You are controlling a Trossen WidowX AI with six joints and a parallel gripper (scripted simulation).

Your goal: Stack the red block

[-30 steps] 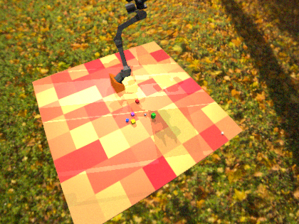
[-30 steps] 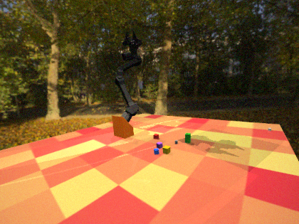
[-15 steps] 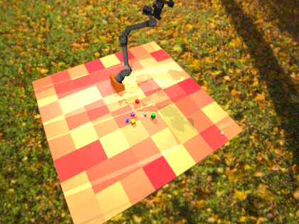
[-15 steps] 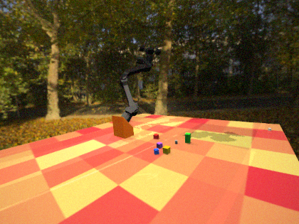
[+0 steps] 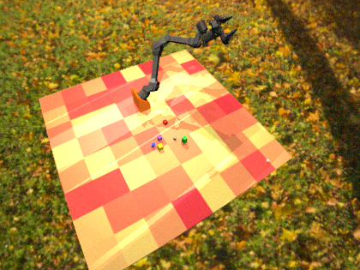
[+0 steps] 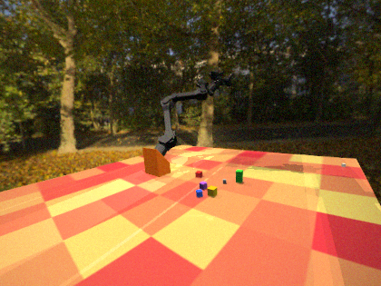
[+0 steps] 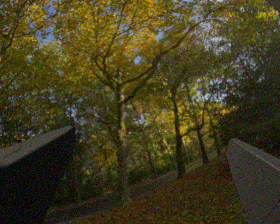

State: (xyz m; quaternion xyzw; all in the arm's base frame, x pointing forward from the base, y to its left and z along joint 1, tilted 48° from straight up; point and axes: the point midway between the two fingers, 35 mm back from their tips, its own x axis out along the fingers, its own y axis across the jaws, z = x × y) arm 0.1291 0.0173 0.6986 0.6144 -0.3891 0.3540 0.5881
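Now: the red block 4 cm ahead of my gripper tip, 50 cm to the right of it and 55 cm below it. Also, from my gripper tip: small white cube (63 cm ahead, 12 cm to the right, 56 cm below); then tiny grey cube (18 cm ahead, 51 cm to the right, 56 cm below); then purple block (13 cm ahead, 59 cm to the right, 55 cm below).
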